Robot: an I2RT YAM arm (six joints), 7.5 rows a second.
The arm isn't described. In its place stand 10 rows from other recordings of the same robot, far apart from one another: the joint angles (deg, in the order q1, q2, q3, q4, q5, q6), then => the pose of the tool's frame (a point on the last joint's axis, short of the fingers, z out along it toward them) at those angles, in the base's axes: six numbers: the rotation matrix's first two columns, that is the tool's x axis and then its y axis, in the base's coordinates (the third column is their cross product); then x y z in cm.
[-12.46, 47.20, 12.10, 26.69, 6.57, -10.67] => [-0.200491 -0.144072 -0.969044 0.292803 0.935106 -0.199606 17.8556 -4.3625 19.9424]
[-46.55, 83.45, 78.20, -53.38, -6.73, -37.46] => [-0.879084 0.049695 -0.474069 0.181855 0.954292 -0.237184 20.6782 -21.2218 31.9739]
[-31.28, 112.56, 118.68, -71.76, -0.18, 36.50] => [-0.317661 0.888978 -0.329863 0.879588 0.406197 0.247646 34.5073 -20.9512 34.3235]
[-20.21, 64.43, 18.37, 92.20, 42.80, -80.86] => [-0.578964 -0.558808 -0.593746 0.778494 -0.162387 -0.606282 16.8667 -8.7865 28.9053]
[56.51, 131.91, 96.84, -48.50, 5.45, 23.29] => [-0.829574 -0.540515 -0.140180 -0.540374 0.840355 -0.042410 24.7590 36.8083 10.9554]
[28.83, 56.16, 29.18, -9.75, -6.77, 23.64] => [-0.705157 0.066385 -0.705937 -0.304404 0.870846 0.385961 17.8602 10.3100 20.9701]
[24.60, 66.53, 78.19, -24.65, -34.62, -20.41] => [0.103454 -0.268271 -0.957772 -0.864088 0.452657 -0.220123 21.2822 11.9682 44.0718]
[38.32, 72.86, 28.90, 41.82, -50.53, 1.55] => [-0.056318 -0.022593 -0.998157 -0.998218 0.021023 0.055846 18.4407 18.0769 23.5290]
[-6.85, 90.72, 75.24, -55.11, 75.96, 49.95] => [-0.335375 0.227329 -0.914246 0.941410 0.044135 -0.334365 29.6624 -7.0417 29.1974]
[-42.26, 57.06, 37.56, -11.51, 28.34, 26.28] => [0.053507 0.477920 -0.876772 0.969529 0.185341 0.160195 14.9755 -15.8910 25.5571]
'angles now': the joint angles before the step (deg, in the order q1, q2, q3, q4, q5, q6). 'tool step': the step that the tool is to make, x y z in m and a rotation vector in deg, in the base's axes. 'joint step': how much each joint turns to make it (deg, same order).
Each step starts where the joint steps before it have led.
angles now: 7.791 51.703 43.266 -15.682 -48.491 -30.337
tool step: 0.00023 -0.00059 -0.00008 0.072 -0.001 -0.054
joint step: -0.199 0.026 -0.022 0.066 -0.161 0.009
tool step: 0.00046 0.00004 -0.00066 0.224 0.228 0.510
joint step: -0.082 0.207 -0.031 0.027 -0.644 -0.020
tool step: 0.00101 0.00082 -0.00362 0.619 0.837 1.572
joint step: -0.003 0.560 -0.442 0.252 -1.733 -0.001
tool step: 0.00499 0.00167 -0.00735 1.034 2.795 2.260
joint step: 0.000 2.033 -0.247 -0.033 -2.641 0.408
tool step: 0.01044 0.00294 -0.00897 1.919 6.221 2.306
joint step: 0.107 4.026 0.799 -0.826 -3.250 2.266
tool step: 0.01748 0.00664 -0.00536 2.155 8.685 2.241
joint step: 0.806 6.236 3.264 -2.121 -3.060 3.764
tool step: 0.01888 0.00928 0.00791 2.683 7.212 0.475
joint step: 1.343 5.164 4.866 -0.046 -1.571 7.280
